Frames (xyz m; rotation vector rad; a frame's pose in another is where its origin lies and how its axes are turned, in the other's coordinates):
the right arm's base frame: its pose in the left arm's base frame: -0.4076 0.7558 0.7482 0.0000 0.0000 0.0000
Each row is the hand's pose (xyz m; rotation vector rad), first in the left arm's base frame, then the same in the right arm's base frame.
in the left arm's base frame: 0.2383 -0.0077 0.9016 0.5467 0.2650 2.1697
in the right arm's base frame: 0.6459 -0.7635 0.1534 0.5467 0.2650 2.1697
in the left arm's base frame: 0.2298 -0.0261 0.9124 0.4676 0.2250 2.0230
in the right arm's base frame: 0.6374 -0.7819 0.1642 0.4676 0.2250 2.0230
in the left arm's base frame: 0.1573 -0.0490 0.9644 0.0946 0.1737 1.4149
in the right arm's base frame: 0.5649 -0.8048 0.2162 0.0946 0.1737 1.4149
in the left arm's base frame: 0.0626 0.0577 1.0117 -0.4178 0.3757 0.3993
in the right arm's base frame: 0.4702 -0.6981 0.2635 -0.4178 0.3757 0.3993
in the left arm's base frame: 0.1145 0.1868 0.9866 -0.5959 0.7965 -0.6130
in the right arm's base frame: 0.5221 -0.5690 0.2384 -0.5959 0.7965 -0.6130
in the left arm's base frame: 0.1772 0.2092 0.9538 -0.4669 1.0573 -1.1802
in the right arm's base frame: 0.5848 -0.5466 0.2056 -0.4669 1.0573 -1.1802
